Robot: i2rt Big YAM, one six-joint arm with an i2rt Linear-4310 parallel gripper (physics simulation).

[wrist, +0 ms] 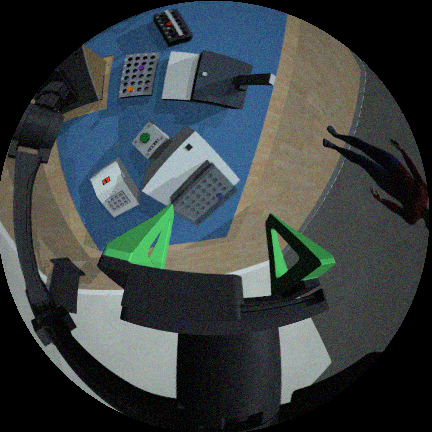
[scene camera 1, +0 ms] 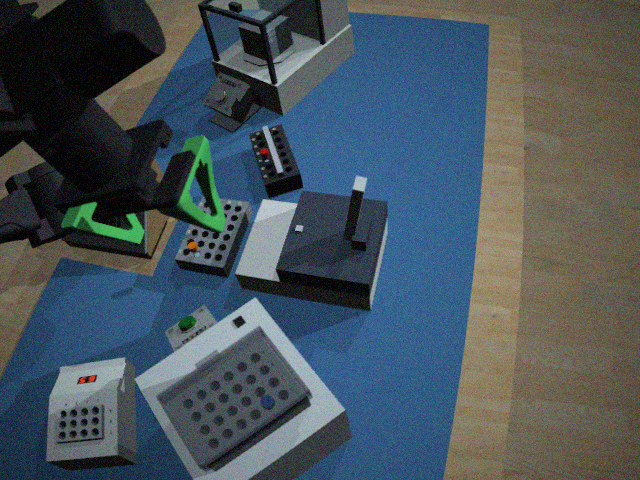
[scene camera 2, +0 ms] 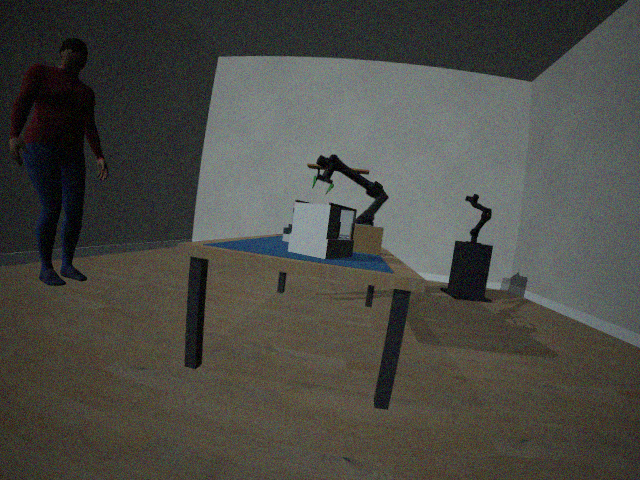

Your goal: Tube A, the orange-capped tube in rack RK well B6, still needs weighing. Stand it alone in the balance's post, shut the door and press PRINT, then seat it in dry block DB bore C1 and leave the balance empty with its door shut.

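Where they show: gripper, fingertip midpoint: (wrist: 222, 213) (scene camera 1: 179, 232) (scene camera 2: 319, 191); arm's base, origin of the base link: (scene camera 2: 366, 236).
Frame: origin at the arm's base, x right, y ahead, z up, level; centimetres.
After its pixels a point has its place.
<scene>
The orange-capped tube A (scene camera 1: 192, 245) {x 6.8, y 18.8, z -3.4 cm} (wrist: 130, 89) {x 7.1, y 19.0, z -3.4 cm} sits upright in a corner well of the grey rack RK (scene camera 1: 206, 267) {x 8.6, y 20.6, z -6.7 cm} (wrist: 136, 95) {x 8.5, y 19.8, z -6.9 cm}. My gripper (scene camera 1: 181, 236) {x 23.1, y 31.5, z 24.9 cm} (scene camera 2: 320, 190) {x 23.1, y 31.5, z 24.9 cm} (wrist: 222, 213) {x 23.1, y 31.5, z 24.9 cm} is open and empty, its green fingers wide apart, high above the table; in scene camera 1 one finger overlaps part of the rack. The balance (scene camera 1: 310, 72) {x -35.7, y 30.5, z -4.4 cm} (scene camera 2: 310, 227) {x -53.1, y 29.3, z 2.2 cm} stands at the mat's far end, a dark-framed chamber on a pale base; its door state and post are unclear. The dark panel (scene camera 1: 223, 98) {x -25.4, y 15.6, z -2.2 cm} is in front of it. The small white dry block (scene camera 1: 111, 384) {x 30.5, y 12.8, z -3.1 cm} (wrist: 120, 181) {x 31.2, y 13.2, z -2.7 cm} shows red digits.
A black rack (scene camera 1: 284, 184) {x -8.4, y 30.0, z -6.6 cm} (wrist: 180, 40) {x -8.3, y 30.0, z -6.9 cm} holds a red-capped tube (scene camera 1: 264, 151) {x -12.7, y 26.3, z -3.2 cm} (wrist: 169, 23). A purple cap (wrist: 141, 67) {x 1.5, y 21.4, z -3.4 cm} is in RK. A dark-topped machine (scene camera 1: 320, 253) {x 8.3, y 39.1, z -0.9 cm} (wrist: 217, 80) {x 5.9, y 38.9, z -0.8 cm} has an upright lever. A white machine (scene camera 1: 320, 400) {x 30.6, y 42.9, z 4.7 cm} (wrist: 172, 167) {x 26.6, y 28.3, z 4.7 cm} bears a many-well block, beside a green button (scene camera 1: 187, 323) {x 20.5, y 22.5, z -1.5 cm} (wrist: 144, 137) {x 20.1, y 22.1, z -1.8 cm}.
</scene>
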